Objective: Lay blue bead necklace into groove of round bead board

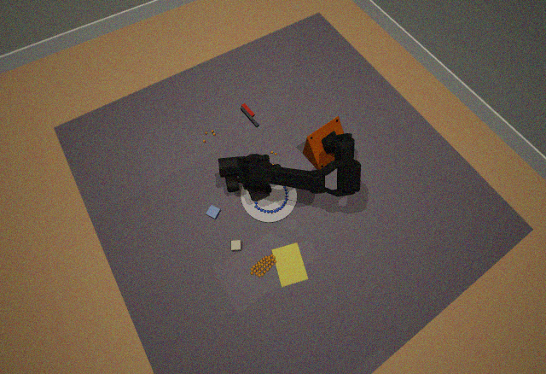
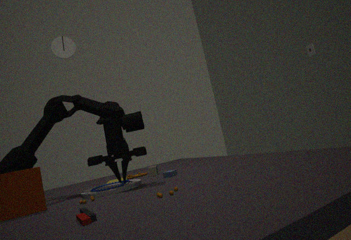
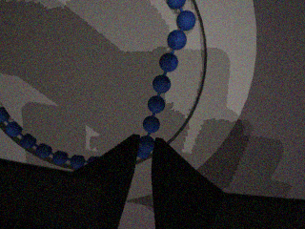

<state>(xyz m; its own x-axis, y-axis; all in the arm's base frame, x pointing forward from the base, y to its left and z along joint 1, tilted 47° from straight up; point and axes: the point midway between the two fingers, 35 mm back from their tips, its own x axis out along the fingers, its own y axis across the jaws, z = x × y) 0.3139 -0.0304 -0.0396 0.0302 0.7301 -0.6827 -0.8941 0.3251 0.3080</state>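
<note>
The round white bead board is 20 mm behind my gripper tip, 50 mm to the left of it and 10 mm below it. Round my gripper tip: cream cube: 170 mm ahead, 130 mm to the left; then yellow sheet: 70 mm ahead, 280 mm to the left, 20 mm below; then light blue cube: 170 mm ahead, 20 mm to the right, 10 mm below.
</note>
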